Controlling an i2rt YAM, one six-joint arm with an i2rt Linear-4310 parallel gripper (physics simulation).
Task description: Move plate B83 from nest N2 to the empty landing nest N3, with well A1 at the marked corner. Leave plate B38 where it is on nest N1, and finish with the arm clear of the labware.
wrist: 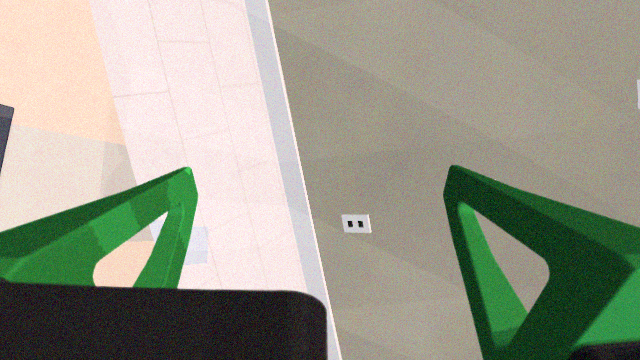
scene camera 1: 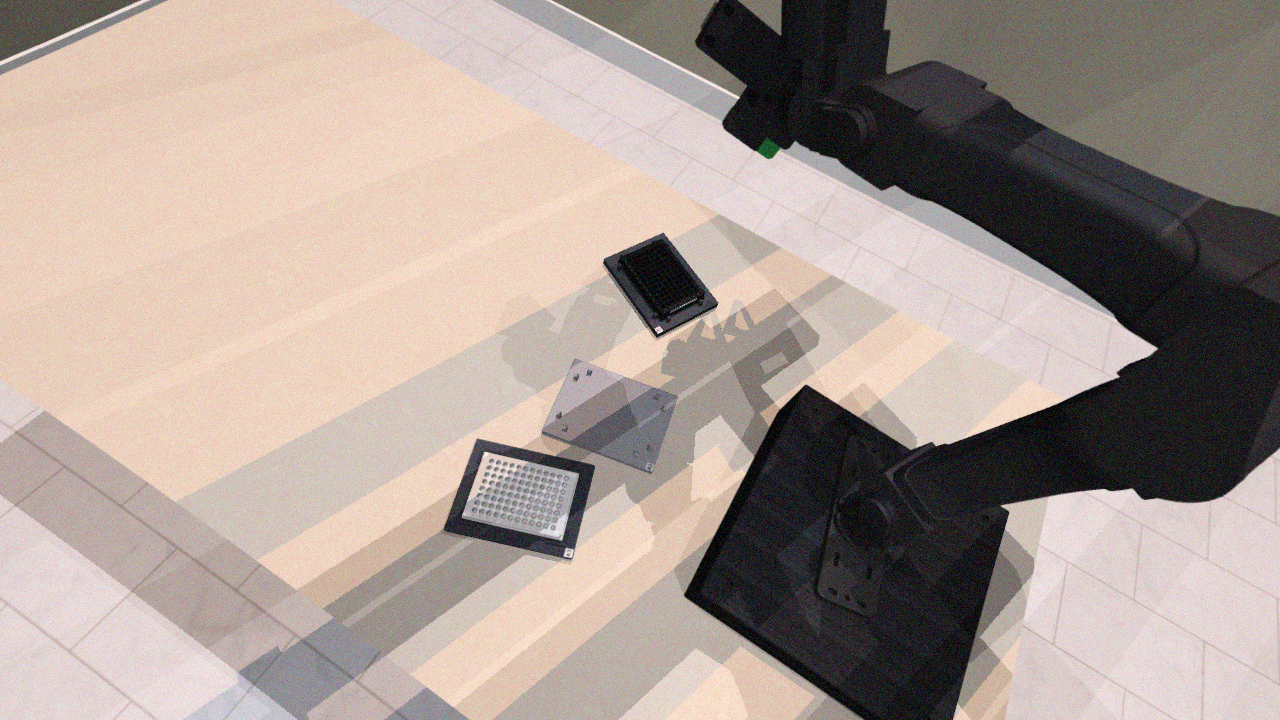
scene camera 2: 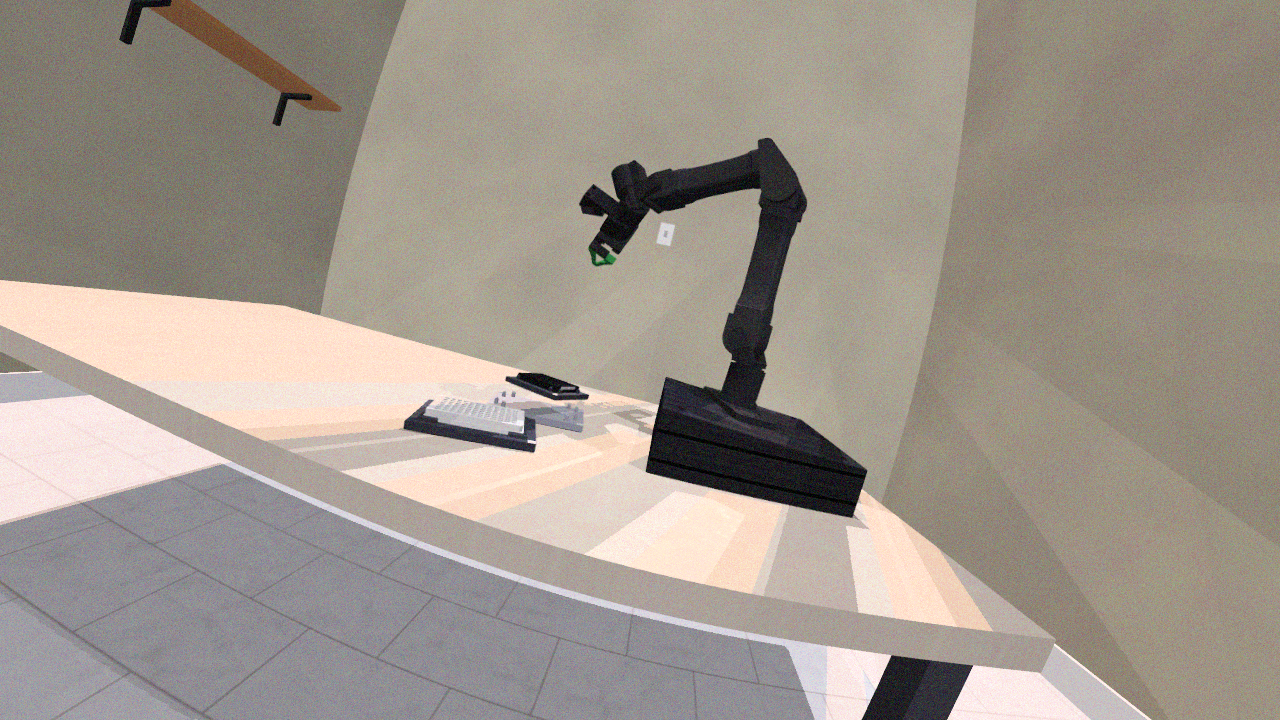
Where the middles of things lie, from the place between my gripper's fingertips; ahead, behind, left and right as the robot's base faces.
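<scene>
Plate nest (scene camera 1: 598, 410): 310 mm to the left of my hand, 50 mm ahead of it, 350 mm below it.
</scene>
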